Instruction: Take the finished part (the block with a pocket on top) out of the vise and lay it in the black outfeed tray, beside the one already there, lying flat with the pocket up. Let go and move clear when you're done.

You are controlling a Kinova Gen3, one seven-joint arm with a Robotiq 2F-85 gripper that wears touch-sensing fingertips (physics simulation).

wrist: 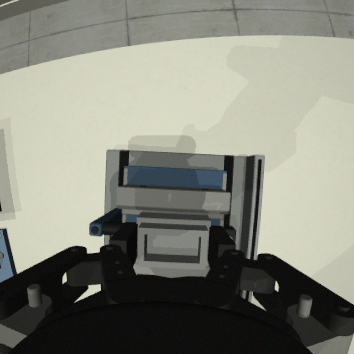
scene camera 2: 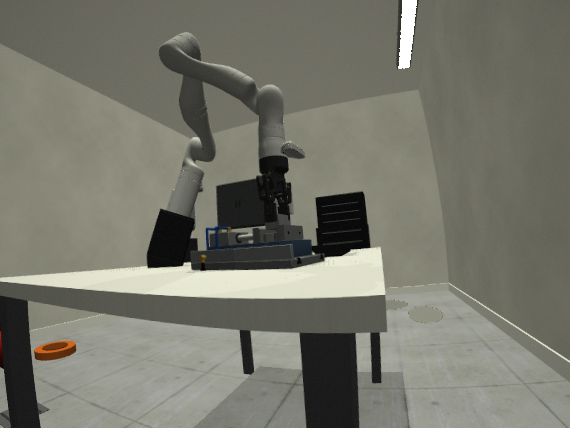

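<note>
The finished part (scene camera 2: pixel 283 220) (wrist: pixel 172 245) is a grey block with a rectangular pocket facing up. My gripper (scene camera 2: pixel 277 218) (wrist: pixel 172 240) is shut on it, one black finger on each side. The part is upright and raised slightly above its seat in the grey and blue vise (scene camera 2: pixel 293 232) (wrist: pixel 175 199). Its underside is hidden, so I cannot tell whether it is fully above the jaws. The black outfeed tray and the part in it cannot be made out with certainty in either view.
A blue handle (wrist: pixel 102 223) sticks out at the vise's left in the wrist view. The vise stands on a grey base (scene camera 2: pixel 240 256) on the pale table (scene camera 2: pixel 200 285). A blue panel (wrist: pixel 6 260) shows at the left edge. A black slotted box (scene camera 2: pixel 342 220) stands behind.
</note>
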